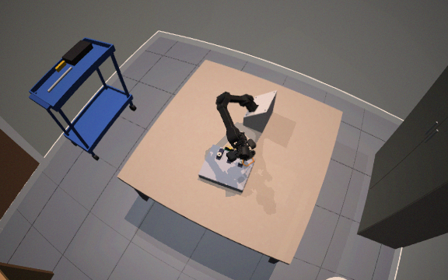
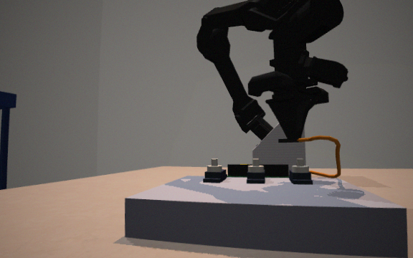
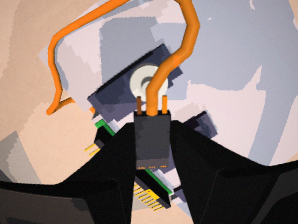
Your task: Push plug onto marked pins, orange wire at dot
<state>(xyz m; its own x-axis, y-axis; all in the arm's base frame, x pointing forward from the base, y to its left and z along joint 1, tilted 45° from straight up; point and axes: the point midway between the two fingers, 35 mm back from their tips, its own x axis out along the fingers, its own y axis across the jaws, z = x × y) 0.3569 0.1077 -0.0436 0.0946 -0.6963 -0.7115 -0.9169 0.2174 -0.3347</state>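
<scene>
Right now my gripper tip is 10 cm to the left of the yellow marked band, 5 cm above it and 4 cm past it. From my gripper tip the other things lie so: grey printed holder (11 cm ahead, 10 cm below, 5 cm to the right).
</scene>
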